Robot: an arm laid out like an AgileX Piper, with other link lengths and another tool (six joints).
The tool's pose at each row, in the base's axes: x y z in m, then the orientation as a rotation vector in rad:
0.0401 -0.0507 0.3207 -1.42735 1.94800 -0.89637
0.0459 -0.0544 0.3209 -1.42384 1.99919 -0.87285
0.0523 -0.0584 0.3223 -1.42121 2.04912 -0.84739
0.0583 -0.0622 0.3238 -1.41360 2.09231 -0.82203
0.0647 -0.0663 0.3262 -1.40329 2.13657 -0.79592
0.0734 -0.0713 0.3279 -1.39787 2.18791 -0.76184
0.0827 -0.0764 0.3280 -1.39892 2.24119 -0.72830
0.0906 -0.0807 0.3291 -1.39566 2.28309 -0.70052
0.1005 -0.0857 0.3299 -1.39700 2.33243 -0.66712
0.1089 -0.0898 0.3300 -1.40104 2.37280 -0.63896
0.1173 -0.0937 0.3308 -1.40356 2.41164 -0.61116
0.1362 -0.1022 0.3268 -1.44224 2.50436 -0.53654
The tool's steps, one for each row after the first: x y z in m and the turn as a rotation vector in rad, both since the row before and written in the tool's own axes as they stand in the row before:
0.0019 -0.0043 0.0050 -0.03735 0.01960 0.01890
0.0018 -0.0059 0.0046 -0.03787 0.01828 0.01797
0.0015 -0.0059 0.0040 -0.03197 0.01379 0.01963
0.0015 -0.0070 0.0035 -0.03193 0.01431 0.02138
0.0013 -0.0085 0.0055 -0.04141 0.01612 0.02052
0.0010 -0.0081 0.0068 -0.04473 0.01965 0.01556
0.0005 -0.0078 0.0047 -0.03431 0.01461 0.01484
0.0001 -0.0094 0.0059 -0.04252 0.01853 0.01350
-0.0002 -0.0078 0.0051 -0.03610 0.01592 0.00876
-0.0006 -0.0083 0.0042 -0.03453 0.01519 0.00912
-0.0016 -0.0160 0.0137 -0.09606 0.04203 -0.00020

